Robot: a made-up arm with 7 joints.
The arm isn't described. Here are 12 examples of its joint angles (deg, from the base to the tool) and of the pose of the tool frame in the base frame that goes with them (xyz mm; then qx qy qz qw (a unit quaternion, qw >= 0)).
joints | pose
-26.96 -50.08 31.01 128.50 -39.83 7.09 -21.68 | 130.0 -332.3 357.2 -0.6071 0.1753 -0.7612 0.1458
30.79 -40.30 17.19 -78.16 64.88 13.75 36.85 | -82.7 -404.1 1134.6 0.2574 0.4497 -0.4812 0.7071
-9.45 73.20 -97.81 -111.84 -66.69 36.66 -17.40 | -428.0 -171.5 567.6 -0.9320 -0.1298 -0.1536 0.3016
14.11 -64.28 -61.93 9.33 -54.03 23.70 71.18 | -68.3 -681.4 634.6 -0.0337 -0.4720 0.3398 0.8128
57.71 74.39 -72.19 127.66 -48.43 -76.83 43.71 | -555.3 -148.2 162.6 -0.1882 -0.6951 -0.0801 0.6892
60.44 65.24 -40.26 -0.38 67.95 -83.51 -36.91 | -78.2 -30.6 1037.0 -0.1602 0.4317 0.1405 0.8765
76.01 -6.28 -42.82 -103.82 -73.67 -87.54 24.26 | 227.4 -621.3 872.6 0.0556 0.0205 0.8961 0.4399
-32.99 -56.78 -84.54 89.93 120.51 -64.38 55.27 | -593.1 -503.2 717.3 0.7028 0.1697 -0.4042 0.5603
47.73 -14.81 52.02 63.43 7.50 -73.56 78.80 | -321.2 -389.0 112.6 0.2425 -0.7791 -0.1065 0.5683
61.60 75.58 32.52 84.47 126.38 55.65 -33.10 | -370.0 -297.3 788.0 0.4553 0.1403 0.2718 0.8361
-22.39 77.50 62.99 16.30 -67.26 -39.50 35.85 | 299.3 244.2 678.4 -0.0011 -0.3894 -0.9093 0.1464
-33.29 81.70 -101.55 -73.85 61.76 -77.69 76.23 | 129.8 -293.6 306.1 0.8107 -0.2781 0.2686 0.4396
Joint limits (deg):
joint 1: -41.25..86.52
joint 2: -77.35..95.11
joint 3: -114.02..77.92
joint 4: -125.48..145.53
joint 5: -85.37..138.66
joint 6: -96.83..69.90
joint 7: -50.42..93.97
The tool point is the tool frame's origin. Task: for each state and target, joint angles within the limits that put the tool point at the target. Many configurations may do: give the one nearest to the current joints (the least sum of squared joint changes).
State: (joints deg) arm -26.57 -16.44 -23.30 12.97 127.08 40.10 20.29
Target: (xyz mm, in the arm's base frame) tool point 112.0 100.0 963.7
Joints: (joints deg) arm -0.32 -34.95 -26.61 5.77 99.37 35.55 22.93
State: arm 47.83 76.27 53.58 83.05 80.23 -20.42 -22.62
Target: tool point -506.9 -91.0 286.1
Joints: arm 64.16 72.91 66.46 89.58 69.83 -26.77 -14.46
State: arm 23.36 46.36 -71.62 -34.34 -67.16 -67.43 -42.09
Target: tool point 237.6 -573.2 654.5
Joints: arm 47.36 3.31 -78.17 -62.41 -85.37 -94.65 -39.99
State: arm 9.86 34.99 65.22 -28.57 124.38 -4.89 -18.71
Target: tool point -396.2 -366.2 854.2
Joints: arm -20.83 71.35 40.72 -21.87 65.71 14.07 -27.93
